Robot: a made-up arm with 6 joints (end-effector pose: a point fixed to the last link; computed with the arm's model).
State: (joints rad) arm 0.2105 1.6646 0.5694 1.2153 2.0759 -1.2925
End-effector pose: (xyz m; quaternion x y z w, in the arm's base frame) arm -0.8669 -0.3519 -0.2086 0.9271 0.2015 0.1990 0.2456
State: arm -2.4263 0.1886 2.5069 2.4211 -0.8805 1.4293
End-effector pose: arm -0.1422 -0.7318 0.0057 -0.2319 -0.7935 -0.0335 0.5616
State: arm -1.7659 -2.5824 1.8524 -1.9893 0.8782 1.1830
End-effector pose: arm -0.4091 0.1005 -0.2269 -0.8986 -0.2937 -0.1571 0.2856
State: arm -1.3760 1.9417 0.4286 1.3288 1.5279 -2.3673
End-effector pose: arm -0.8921 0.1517 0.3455 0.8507 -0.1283 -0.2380 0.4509
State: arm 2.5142 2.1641 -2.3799 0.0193 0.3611 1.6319
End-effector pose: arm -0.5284 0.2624 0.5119 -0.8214 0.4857 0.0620 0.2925
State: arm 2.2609 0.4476 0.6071 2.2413 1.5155 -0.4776
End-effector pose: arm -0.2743 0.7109 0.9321 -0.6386 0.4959 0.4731 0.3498
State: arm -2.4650 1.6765 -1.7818 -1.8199 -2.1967 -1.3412
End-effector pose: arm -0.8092 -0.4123 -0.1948 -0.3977 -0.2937 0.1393 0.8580
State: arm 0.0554 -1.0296 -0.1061 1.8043 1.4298 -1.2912
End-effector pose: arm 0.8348 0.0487 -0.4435 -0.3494 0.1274 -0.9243 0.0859
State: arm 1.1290 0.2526 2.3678 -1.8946 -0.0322 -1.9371
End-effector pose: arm 0.2872 0.7098 0.1187 0.1012 0.5092 -0.7613 0.3885
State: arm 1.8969 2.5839 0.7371 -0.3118 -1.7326 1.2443
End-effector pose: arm -0.6722 0.0503 0.3950 -0.8333 0.1256 0.2927 0.4519
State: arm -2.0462 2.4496 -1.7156 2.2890 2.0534 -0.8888
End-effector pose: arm -0.5570 0.3474 -0.5707 0.5095 -0.7249 0.0977 0.4532
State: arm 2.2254 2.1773 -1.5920 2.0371 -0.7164 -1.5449
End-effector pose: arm -0.4828 0.3902 0.1833 0.5568 -0.8046 -0.0704 0.1941
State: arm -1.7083 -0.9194 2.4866 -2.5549 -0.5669 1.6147
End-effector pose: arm 0.6213 -0.4123 -0.2940 0.3249 -0.6728 0.5346 0.3950
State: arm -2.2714 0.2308 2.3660 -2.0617 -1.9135 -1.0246
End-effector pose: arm -0.4104 -0.6907 0.6682 0.5411 0.3453 0.1330 0.7552
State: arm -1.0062 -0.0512 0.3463 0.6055 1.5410 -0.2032
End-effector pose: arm -0.0993 -0.8456 0.1616 -0.1576 0.0925 0.5939 0.7835
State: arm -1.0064 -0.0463 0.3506 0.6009 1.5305 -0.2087
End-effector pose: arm -0.1099 -0.8423 0.1615 -0.1567 0.0942 0.5864 0.7891
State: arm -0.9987 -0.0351 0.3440 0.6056 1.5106 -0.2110
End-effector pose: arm -0.1206 -0.8426 0.1509 -0.1474 0.0930 0.5786 0.7968
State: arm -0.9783 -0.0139 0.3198 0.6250 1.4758 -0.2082
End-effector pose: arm -0.1319 -0.8478 0.1237 -0.1245 0.0875 0.5696 0.8077
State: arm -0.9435 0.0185 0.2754 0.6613 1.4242 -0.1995
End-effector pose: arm -0.1448 -0.8563 0.0772 -0.0853 0.0780 0.5585 0.8214
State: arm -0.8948 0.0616 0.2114 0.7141 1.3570 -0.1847
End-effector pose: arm -0.1607 -0.8635 0.0115 -0.0297 0.0661 0.5432 0.8365
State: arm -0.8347 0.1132 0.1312 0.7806 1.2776 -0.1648
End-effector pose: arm -0.1813 -0.8634 -0.0695 0.0406 0.0548 0.5219 0.8503
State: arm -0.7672 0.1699 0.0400 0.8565 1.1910 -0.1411
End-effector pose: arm -0.2074 -0.8510 -0.1578 0.1210 0.0473 0.4939 0.8598
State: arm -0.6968 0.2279 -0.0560 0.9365 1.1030 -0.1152
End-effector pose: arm -0.2376 -0.8248 -0.2439 0.2052 0.0462 0.4602 0.8625
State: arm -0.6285 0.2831 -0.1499 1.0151 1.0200 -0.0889
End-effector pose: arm -0.2690 -0.7882 -0.3190 0.2862 0.0522 0.4242 0.8576
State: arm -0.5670 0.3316 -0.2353 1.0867 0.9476 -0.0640
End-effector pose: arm -0.2975 -0.7478 -0.3781 0.3574 0.0637 0.3902 0.8461
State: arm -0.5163 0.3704 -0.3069 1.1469 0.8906 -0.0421
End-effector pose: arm -0.3199 -0.7110 -0.4210 0.4142 0.0772 0.3624 0.8313
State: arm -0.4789 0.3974 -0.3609 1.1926 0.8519 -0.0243
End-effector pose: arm -0.3344 -0.6827 -0.4504 0.4547 0.0887 0.3435 0.8169
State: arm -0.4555 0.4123 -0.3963 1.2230 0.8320 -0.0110
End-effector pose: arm -0.3410 -0.6653 -0.4702 0.4794 0.0953 0.3341 0.8059
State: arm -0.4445 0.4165 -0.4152 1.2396 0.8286 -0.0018
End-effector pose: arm -0.3407 -0.6582 -0.4834 0.4908 0.0963 0.3334 0.7992
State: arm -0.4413 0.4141 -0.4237 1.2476 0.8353 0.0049
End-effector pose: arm -0.3362 -0.6575 -0.4929 0.4940 0.0934 0.3379 0.7956
